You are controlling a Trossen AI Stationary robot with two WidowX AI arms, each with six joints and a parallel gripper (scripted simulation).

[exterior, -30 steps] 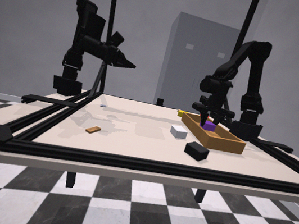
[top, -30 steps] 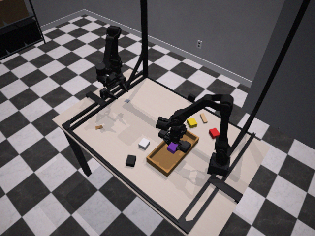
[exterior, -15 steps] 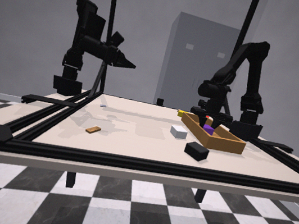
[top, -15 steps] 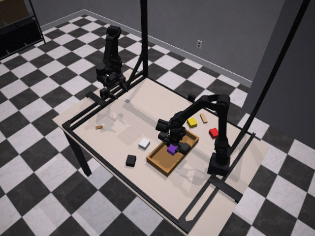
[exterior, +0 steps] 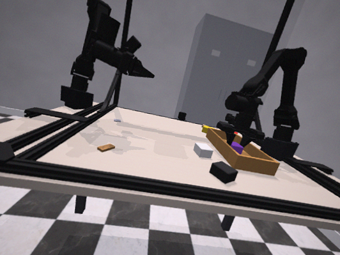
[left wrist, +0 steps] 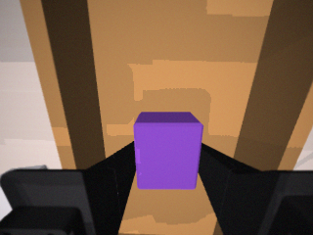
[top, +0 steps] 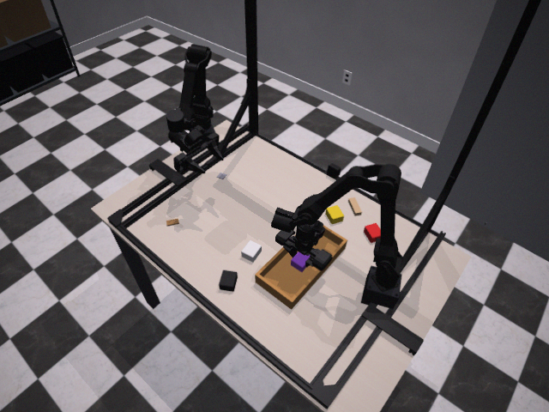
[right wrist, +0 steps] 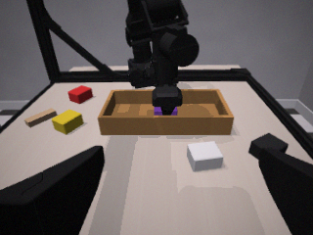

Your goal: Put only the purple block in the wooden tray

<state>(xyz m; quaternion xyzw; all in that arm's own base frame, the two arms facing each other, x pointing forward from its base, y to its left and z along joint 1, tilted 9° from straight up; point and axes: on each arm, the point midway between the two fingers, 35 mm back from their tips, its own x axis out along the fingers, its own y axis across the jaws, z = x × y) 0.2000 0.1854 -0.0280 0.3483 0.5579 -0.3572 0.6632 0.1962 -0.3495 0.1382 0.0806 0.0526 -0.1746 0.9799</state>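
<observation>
My left hand is 30 mm above the purple block. Round my left hand: white block (140 mm to the right, 100 mm ahead, 30 mm below); wooden tray (40 mm below); black block (230 mm ahead, 100 mm to the right, 30 mm below).
</observation>
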